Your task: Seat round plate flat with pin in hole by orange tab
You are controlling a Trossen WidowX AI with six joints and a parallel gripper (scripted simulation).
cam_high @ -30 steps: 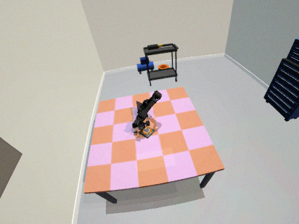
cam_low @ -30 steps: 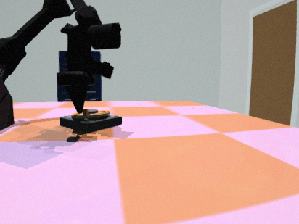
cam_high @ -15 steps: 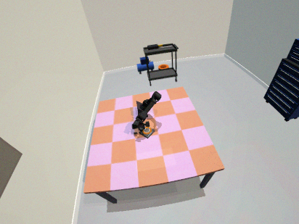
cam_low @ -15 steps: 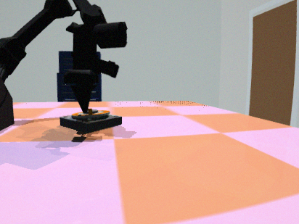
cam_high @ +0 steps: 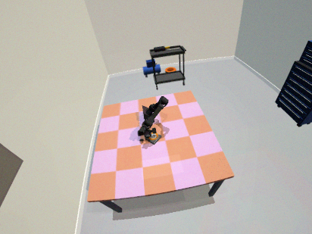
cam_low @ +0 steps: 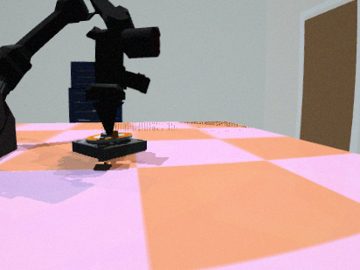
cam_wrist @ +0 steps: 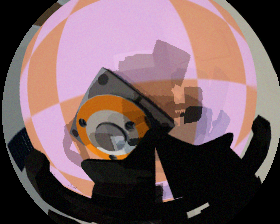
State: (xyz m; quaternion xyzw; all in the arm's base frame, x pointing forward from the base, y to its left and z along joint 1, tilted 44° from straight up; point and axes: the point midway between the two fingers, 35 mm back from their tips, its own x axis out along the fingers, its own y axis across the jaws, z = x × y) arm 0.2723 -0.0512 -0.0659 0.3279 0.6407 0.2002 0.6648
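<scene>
My gripper tip is now 50 mm to the right of the square base and 20 mm above it.
</scene>
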